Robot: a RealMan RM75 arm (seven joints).
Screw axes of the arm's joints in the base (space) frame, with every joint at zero. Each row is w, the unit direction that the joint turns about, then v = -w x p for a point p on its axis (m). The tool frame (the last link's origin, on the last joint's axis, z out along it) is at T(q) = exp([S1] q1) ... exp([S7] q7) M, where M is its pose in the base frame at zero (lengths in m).
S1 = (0, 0, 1, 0, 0, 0)
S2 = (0, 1, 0, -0.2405, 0, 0)
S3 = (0, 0, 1, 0, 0, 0)
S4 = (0, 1, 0, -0.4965, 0, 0)
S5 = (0, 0, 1, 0, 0, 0)
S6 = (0, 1, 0, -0.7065, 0, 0)
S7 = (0, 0, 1, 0, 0, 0)
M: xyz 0 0 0.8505 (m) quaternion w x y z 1 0 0 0
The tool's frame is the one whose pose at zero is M.
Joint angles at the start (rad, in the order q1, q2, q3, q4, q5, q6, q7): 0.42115 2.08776 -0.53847 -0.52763 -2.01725 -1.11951 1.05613
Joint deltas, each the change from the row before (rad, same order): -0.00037 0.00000 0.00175 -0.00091 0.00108 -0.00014 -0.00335; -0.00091 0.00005 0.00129 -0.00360 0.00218 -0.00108 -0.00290; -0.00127 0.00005 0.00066 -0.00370 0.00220 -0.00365 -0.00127; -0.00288 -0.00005 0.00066 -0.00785 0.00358 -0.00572 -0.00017; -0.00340 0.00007 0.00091 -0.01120 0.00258 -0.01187 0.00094; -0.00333 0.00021 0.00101 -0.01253 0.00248 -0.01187 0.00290; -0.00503 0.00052 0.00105 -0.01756 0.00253 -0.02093 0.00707; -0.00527 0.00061 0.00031 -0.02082 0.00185 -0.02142 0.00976; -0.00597 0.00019 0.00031 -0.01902 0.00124 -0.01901 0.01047; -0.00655 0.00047 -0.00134 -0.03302 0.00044 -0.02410 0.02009; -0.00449 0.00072 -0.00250 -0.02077 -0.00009 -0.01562 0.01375
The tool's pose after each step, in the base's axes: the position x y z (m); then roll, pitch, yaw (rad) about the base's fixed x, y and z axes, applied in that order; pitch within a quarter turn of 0, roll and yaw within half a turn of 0. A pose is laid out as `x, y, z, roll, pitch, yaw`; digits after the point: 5 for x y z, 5 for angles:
0.36034, 0.32142, -0.00160, -2.48385, 0.39781, -0.40762
0.36036, 0.32171, -0.00046, -2.47867, 0.39781, -0.40289
0.36011, 0.32175, 0.00051, -2.47622, 0.39936, -0.39881
0.35995, 0.32176, 0.00256, -2.47127, 0.40183, -0.39307
0.35914, 0.32159, 0.00504, -2.46874, 0.40525, -0.38431
0.35823, 0.32157, 0.00778, -2.46585, 0.40926, -0.37613
0.35650, 0.32099, 0.01119, -2.46697, 0.41724, -0.36624
0.35461, 0.32053, 0.01514, -2.46772, 0.42431, -0.35618
0.35341, 0.31964, 0.01887, -2.46873, 0.43054, -0.34971
0.35102, 0.31965, 0.02519, -2.46739, 0.43616, -0.33945
0.34931, 0.31933, 0.02863, -2.46934, 0.43925, -0.33424

